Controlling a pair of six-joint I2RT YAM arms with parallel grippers.
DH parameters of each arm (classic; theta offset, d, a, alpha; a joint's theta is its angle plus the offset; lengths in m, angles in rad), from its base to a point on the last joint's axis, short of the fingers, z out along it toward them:
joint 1: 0 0.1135 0.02 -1.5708
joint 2: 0 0 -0.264 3.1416
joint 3: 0.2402 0 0.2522 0
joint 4: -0.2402 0 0.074 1.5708
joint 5: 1.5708 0 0 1.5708
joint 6: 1.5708 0.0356 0 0
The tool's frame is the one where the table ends.
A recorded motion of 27 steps. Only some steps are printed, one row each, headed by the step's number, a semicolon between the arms.
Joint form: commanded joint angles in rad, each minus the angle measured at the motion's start. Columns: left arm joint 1, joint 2, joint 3, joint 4, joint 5, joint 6; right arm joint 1, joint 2, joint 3, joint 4, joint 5, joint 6.
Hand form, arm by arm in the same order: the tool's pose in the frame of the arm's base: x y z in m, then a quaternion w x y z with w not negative. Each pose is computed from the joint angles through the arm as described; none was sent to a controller.
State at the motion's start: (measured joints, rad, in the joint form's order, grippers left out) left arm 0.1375 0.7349 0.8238 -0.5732 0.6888 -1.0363; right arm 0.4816 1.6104 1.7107 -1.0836 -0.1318 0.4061
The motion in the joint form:
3: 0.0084 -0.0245 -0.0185 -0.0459 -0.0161 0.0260; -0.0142 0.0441 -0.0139 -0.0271 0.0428 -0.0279
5: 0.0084 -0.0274 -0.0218 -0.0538 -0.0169 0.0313; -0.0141 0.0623 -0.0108 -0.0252 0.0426 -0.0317
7: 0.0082 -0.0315 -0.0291 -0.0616 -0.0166 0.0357; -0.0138 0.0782 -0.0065 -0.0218 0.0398 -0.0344
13: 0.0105 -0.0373 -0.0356 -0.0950 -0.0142 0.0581; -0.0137 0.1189 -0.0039 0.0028 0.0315 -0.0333
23: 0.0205 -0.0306 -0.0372 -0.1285 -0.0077 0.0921; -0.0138 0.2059 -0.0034 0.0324 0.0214 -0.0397
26: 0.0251 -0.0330 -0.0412 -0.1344 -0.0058 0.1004; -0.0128 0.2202 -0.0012 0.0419 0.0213 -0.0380
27: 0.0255 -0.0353 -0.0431 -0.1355 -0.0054 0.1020; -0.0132 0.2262 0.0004 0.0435 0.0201 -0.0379
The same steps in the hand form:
3: 0.1479 -0.0007 0.3176 0.30861 -0.30865 0.77490 -0.45719; 0.2994 0.1547 0.3509 0.20878 -0.05418 0.96620 0.14118
5: 0.1470 -0.0008 0.3162 0.30665 -0.30887 0.77670 -0.45530; 0.3035 0.1567 0.3461 0.20313 -0.05588 0.96772 0.13834
7: 0.1460 -0.0010 0.3137 0.30305 -0.30972 0.77871 -0.45370; 0.3070 0.1588 0.3425 0.19908 -0.05753 0.96855 0.13775
13: 0.1432 -0.0011 0.3094 0.29407 -0.30955 0.78574 -0.44757; 0.3172 0.1643 0.3310 0.19130 -0.05777 0.96993 0.13892
23: 0.1426 0.0000 0.3054 0.28500 -0.30844 0.79396 -0.43962; 0.3355 0.1739 0.3023 0.16422 -0.06076 0.97568 0.13184
26: 0.1418 0.0005 0.3039 0.28426 -0.30826 0.79530 -0.43780; 0.3387 0.1759 0.2982 0.16285 -0.06038 0.97597 0.13160
27: 0.1413 0.0005 0.3035 0.28432 -0.30785 0.79555 -0.43760; 0.3400 0.1765 0.2966 0.16137 -0.06019 0.97623 0.13157

